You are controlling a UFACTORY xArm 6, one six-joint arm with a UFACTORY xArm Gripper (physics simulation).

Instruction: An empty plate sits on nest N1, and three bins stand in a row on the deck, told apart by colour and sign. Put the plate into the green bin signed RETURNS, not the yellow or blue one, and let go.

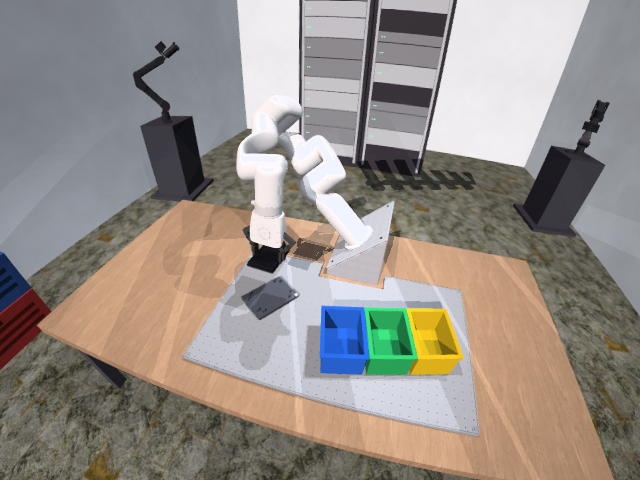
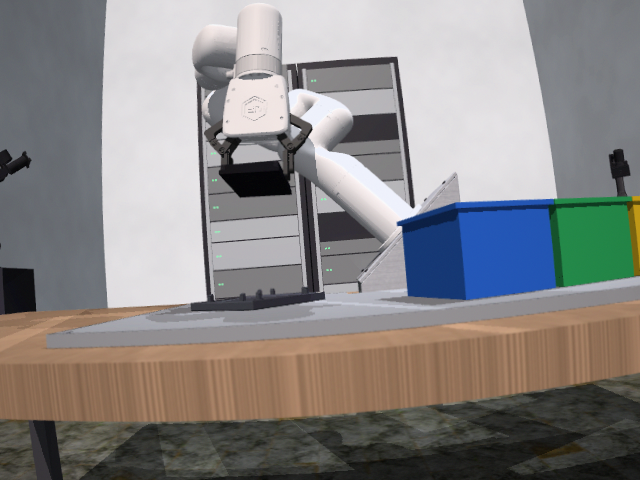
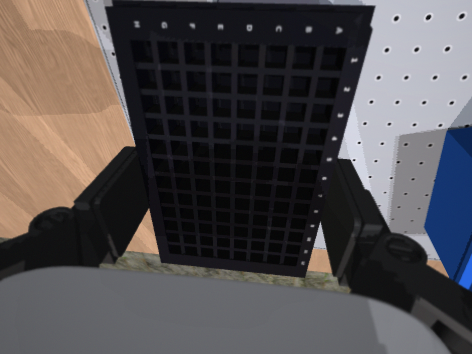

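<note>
The black plate is a flat grid of square wells with letters and numbers on its rim. My gripper is shut on its two long sides and holds it high above the deck. The dark nest lies bare on the deck, below and in front of the plate. The green bin stands in the middle of the row, with its inside bare. Its sign is not readable. The blue bin stands left of it, the yellow bin right.
The bins touch side by side on the grey perforated deck, which lies on the wooden table. The arm's slanted metal base mount stands behind the bins.
</note>
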